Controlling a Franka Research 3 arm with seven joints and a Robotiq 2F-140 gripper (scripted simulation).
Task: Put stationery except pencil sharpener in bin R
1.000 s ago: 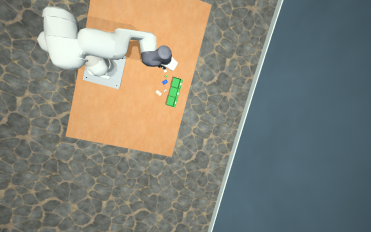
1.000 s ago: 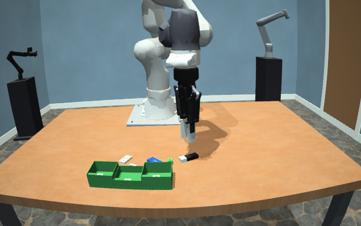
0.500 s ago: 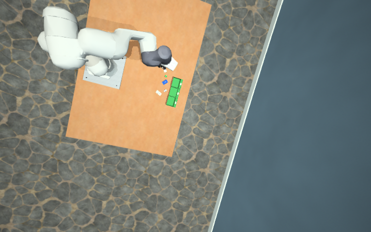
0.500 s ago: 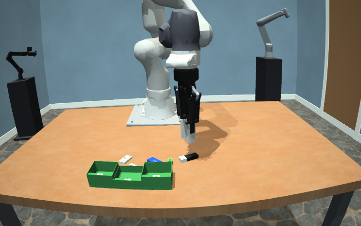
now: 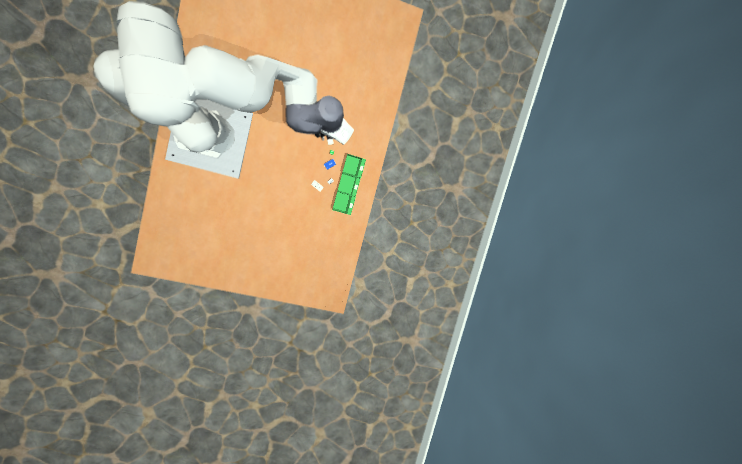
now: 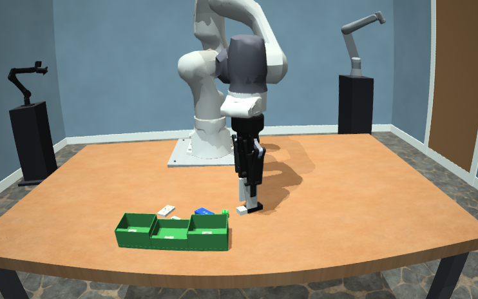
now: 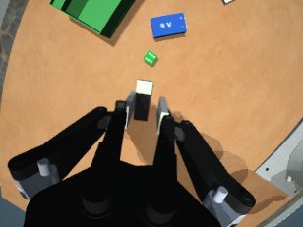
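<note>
The black-and-white stick-shaped item lies 10 mm ahead of my hand and 40 mm below it. Also, from my hand: blue flat item 120 mm to the right, 40 mm below; green piece 20 mm ahead, 60 mm to the right, 40 mm below; white piece 20 mm ahead, 190 mm to the right, 40 mm below.
</note>
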